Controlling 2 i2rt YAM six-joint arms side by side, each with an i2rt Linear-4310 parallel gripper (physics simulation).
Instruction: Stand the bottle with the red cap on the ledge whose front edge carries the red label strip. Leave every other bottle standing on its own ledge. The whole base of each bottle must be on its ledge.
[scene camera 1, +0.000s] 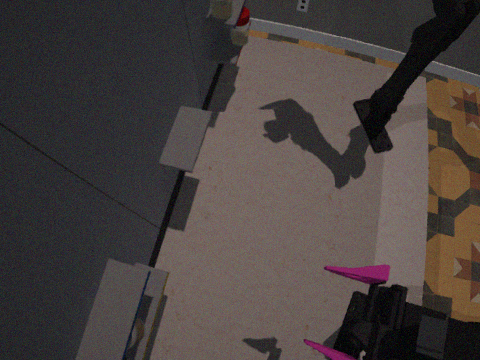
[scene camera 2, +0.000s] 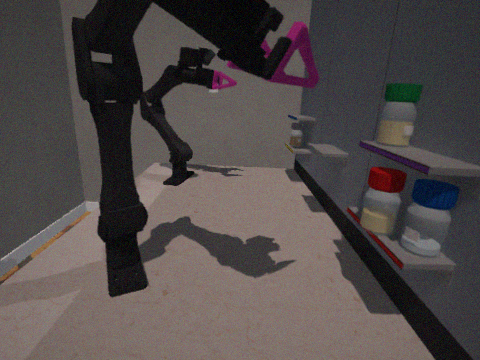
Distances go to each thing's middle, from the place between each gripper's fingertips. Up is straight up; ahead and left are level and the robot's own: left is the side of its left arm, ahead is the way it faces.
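The blue-capped bottle (scene camera 2: 427, 220) is 750 mm to the right of my left hand, 290 mm ahead of it and 210 mm below it. As for the red-strip ledge (scene camera 2: 410, 262), I find it 280 mm ahead of that same left hand, 680 mm to the right of it and 270 mm below it. Then there is the red-capped bottle (scene camera 2: 381, 203), and my left gripper is 210 mm above it, 260 mm short of it and 680 mm to the left of it.
Counting from my right hand, I find the blue-capped bottle 210 mm ahead, 50 mm to the right and 190 mm below. The red-strip ledge is 250 mm below my right hand, 200 mm ahead of it and 10 mm to the left of it. My right gripper is 170 mm short of the red-capped bottle, 190 mm above it and 10 mm to the right of it.
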